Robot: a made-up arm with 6 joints.
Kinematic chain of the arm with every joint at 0, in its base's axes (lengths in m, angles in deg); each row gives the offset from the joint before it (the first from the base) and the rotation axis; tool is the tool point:
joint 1: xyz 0 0 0.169 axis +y
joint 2: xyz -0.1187 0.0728 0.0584 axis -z
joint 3: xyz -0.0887 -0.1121 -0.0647 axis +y
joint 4: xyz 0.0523 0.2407 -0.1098 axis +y
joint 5: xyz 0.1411 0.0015 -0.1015 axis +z
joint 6: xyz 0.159 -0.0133 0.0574 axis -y
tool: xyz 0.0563 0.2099 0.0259
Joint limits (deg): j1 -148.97..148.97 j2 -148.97..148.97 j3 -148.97..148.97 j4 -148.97..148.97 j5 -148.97..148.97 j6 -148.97..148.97
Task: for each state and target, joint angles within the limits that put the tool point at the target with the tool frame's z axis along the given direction. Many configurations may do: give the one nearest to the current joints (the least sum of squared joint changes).
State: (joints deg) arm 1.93 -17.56 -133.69 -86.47 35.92 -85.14
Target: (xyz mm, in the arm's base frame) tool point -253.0 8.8 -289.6 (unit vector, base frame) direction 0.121 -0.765 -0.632
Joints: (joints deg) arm -48.45 -68.73 -132.00 -124.11 7.20 -135.10
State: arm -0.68 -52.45 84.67 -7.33 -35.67 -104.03
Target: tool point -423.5 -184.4 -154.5 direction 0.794 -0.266 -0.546
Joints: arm 14.99 -50.39 98.76 -2.87 -72.02 -66.09
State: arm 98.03 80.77 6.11 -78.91 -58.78 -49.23
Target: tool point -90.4 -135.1 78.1 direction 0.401 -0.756 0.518
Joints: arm 85.50 52.75 44.21 -59.77 -63.80 -70.03
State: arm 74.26 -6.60 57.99 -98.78 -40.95 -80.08
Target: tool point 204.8 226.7 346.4 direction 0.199 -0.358 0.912
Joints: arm 53.55 1.01 25.54 -98.39 -36.91 -37.90
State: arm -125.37 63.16 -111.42 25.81 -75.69 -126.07
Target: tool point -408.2 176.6 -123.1 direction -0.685 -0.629 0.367
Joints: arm -108.29 2.20 -115.35 7.02 -61.96 -136.54
